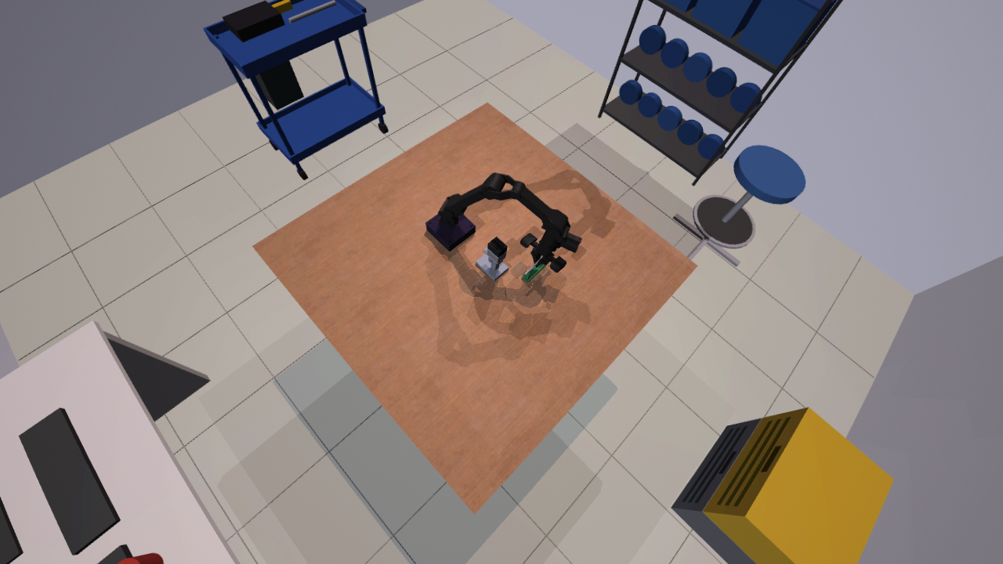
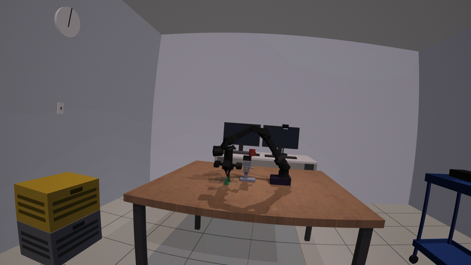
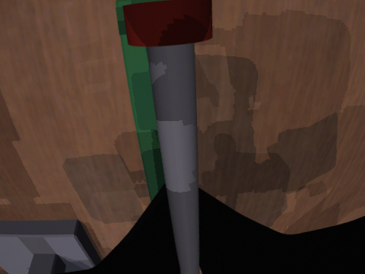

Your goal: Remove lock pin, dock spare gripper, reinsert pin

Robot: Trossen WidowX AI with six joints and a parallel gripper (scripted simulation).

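The green pin cradle is 2 cm below my gripper tip and 1 cm to the left of it. Also, from my gripper tip: spare gripper (14 cm behind, 9 cm to the right, 8 cm above); then grey mount (15 cm behind, 8 cm to the right, 1 cm above).
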